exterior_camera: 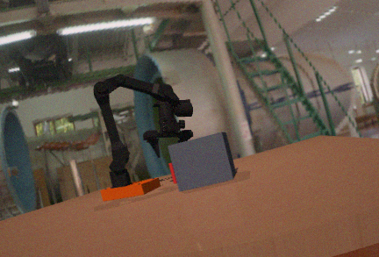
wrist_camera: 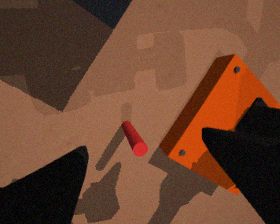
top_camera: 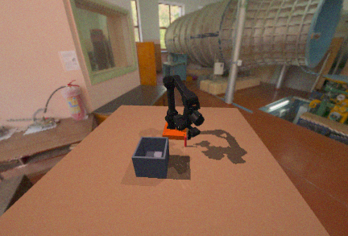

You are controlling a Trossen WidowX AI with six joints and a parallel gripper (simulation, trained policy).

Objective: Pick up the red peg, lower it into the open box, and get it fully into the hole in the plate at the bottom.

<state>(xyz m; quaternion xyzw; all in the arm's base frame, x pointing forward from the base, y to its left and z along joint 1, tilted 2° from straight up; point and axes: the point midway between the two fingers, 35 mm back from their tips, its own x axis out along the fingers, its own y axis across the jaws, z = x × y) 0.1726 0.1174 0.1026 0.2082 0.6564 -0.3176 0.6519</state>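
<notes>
Now: the red peg 60 mm below my gripper tip, 10 mm to the left of it and 10 mm behind it. Round my gripper tip: plate 170 mm ahead, 150 mm to the right, 60 mm below.
</notes>
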